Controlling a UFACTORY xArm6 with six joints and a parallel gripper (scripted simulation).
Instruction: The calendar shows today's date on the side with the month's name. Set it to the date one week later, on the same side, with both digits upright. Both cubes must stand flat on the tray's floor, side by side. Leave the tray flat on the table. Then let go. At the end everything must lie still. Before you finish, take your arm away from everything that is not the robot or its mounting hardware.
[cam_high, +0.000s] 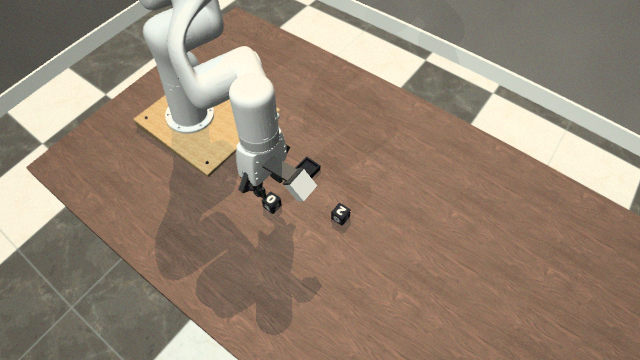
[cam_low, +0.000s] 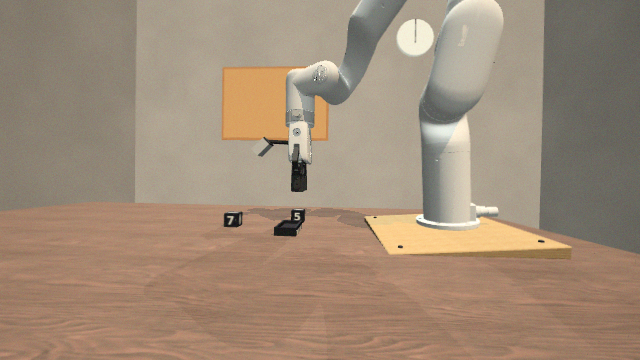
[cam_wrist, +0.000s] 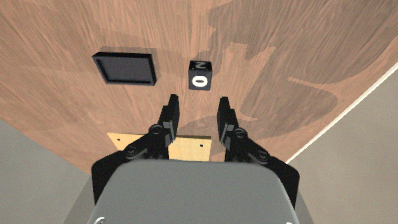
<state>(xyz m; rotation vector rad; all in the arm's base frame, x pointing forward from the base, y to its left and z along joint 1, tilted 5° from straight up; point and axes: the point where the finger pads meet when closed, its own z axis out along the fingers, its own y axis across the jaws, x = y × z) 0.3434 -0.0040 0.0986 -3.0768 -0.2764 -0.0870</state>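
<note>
Now: the black cube 80 mm below my hand. Round my hand: black tray (20 mm behind, 110 mm to the left, 90 mm below).
</note>
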